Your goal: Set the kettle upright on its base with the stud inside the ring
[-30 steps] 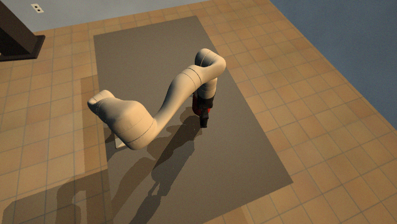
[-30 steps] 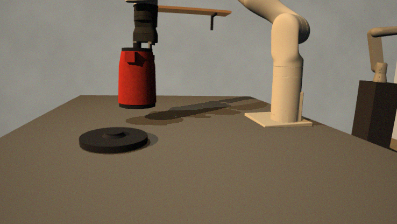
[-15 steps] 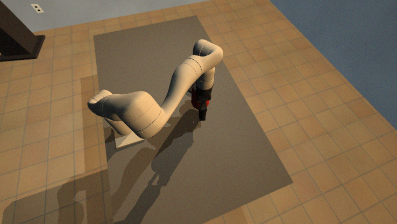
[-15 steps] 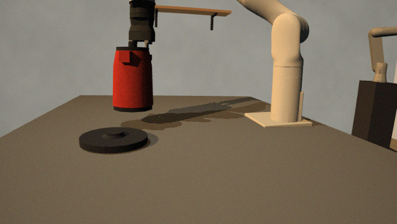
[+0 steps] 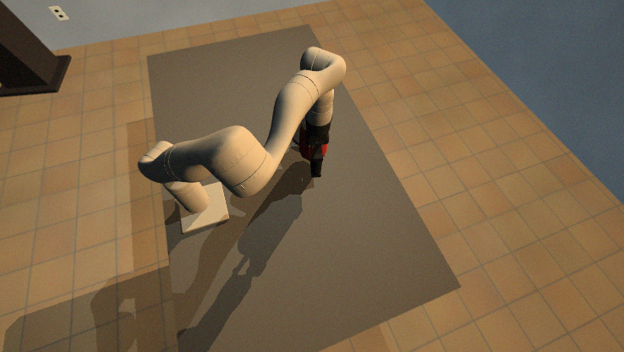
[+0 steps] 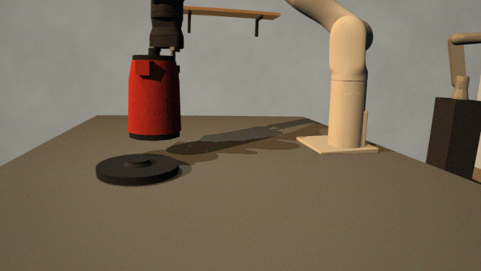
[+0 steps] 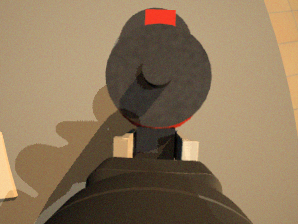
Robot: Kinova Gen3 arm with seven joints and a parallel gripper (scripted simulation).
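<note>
The red kettle is 30 mm to the left of my hand and 50 mm below it. From my hand the other things lie so: black base (180 mm to the left, 180 mm below).
</note>
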